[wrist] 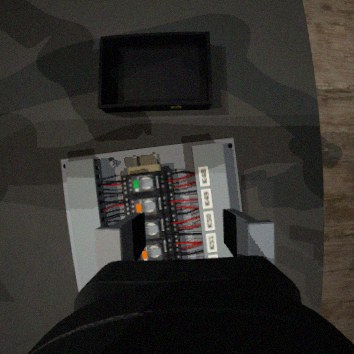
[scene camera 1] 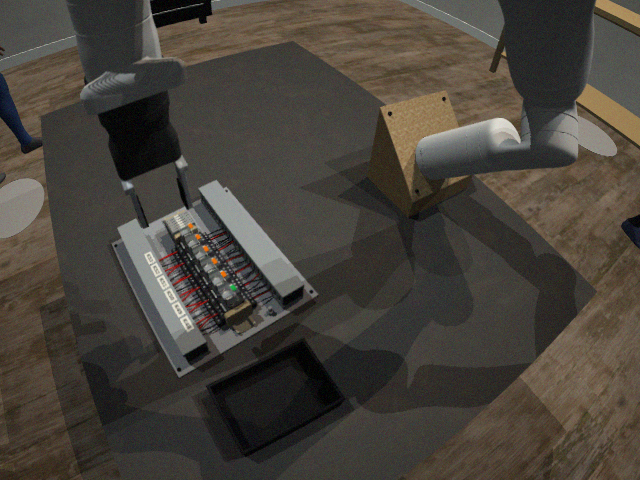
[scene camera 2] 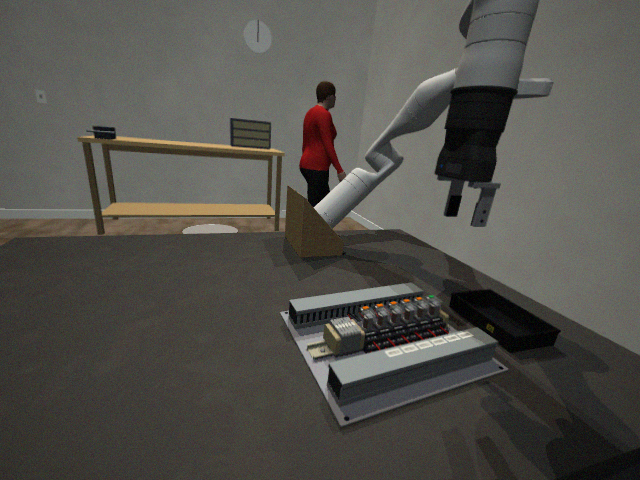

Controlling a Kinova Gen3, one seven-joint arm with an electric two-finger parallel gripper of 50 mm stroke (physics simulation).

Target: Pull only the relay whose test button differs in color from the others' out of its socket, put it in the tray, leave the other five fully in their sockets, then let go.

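Places are measured from the arm's base along level axes (x ahead, y left, z up), in millimetres.
Pixels of known places: gripper, fingertip midpoint: (wrist: 183,227) (scene camera 1: 165,212) (scene camera 2: 463,220); arm's base, link origin: (scene camera 1: 432,157) (scene camera 2: 321,219).
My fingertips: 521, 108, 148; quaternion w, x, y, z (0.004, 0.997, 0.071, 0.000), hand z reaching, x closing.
Note:
Ahead of a thing's pixels: the offset from my fingertips to its middle, as dx, dy, dz.
The relay with the green test button {-54, +21, -193} (scene camera 1: 228,293) (scene camera 2: 433,305) (wrist: 146,183) sits in its socket at the tray end of the row. Several relays with orange buttons {-35, -67, -193} (scene camera 1: 210,260) (scene camera 2: 395,310) {-48, -8, -193} (wrist: 151,205) sit in line beside it. The black tray {-60, +187, -223} (scene camera 1: 294,426) (scene camera 2: 537,339) (wrist: 140,106) stands apart from the panel plate {-31, -83, -239} (scene camera 1: 222,343) (scene camera 2: 423,390) (wrist: 175,152), and its inside looks empty. My gripper (scene camera 1: 164,215) (scene camera 2: 465,219) (wrist: 183,227) is open and empty, pointing down high above the panel. In the wrist view its fingers hide part of the row.
Two grey wire ducts {-119, -102, -217} (scene camera 1: 248,232) {+57, -64, -217} (scene camera 2: 413,366) (wrist: 82,200) flank the row; one carries labels. Terminal blocks {-13, -168, -212} (scene camera 1: 178,219) (scene camera 2: 343,330) stand at the row's other end. A wooden wedge (scene camera 1: 395,155) (scene camera 2: 305,232) stands at the arm's base. A person in red (scene camera 2: 317,134) is in the background.

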